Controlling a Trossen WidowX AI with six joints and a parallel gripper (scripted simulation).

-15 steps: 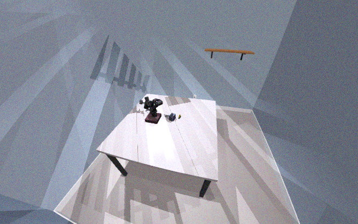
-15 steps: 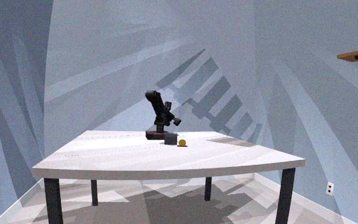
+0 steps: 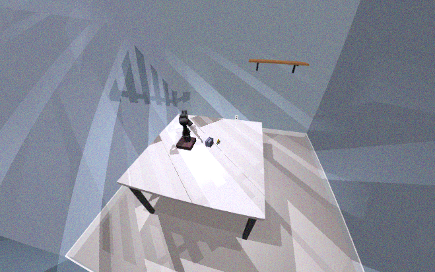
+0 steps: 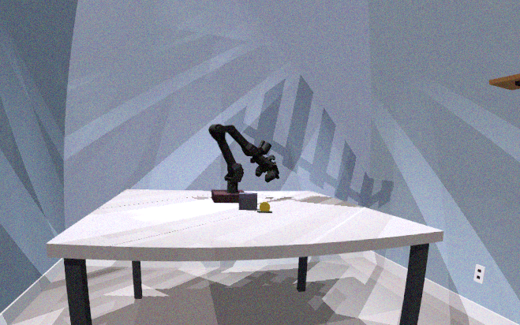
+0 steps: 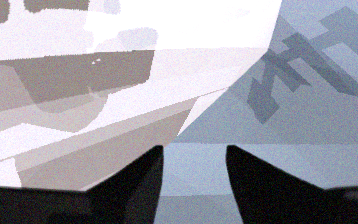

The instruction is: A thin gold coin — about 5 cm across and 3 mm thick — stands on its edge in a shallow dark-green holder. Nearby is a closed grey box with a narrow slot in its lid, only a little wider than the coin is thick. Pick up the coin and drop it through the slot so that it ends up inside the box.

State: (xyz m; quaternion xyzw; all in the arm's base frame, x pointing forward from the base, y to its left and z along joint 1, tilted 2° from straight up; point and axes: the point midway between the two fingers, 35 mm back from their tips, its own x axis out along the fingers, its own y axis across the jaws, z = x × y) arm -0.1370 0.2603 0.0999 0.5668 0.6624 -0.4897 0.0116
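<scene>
Right now my gripper tip is 48 cm short of the gold coin, 17 cm to the left of it and 11 cm above it.
</scene>
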